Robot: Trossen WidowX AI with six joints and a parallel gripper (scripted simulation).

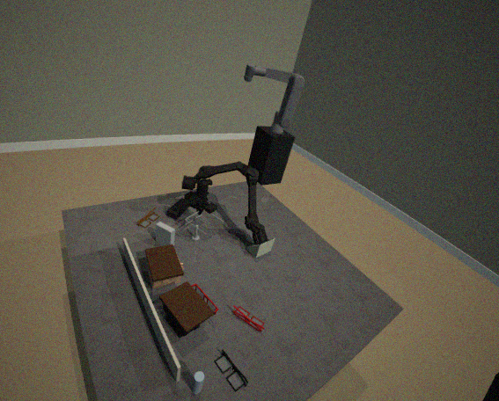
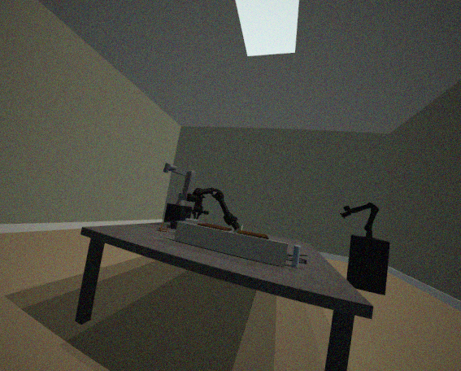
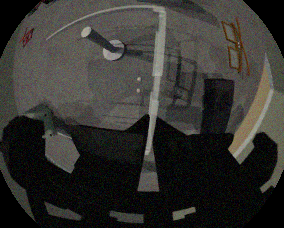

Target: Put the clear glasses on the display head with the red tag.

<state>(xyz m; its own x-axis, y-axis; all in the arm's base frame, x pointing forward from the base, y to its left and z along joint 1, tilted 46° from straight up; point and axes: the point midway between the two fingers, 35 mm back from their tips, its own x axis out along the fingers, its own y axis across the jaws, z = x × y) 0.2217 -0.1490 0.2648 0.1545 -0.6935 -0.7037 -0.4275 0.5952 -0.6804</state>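
Right now my gripper tip is 300 mm to the right of the brown-topped head, 260 mm short of it and 10 mm above it. The rest, counted from my gripper tip: white block (220 mm ahead, 100 mm to the left, 10 mm below); then black case (150 mm to the right, 60 mm ahead, 50 mm below); then stand (100 mm to the left, 50 mm ahead, 40 mm below).
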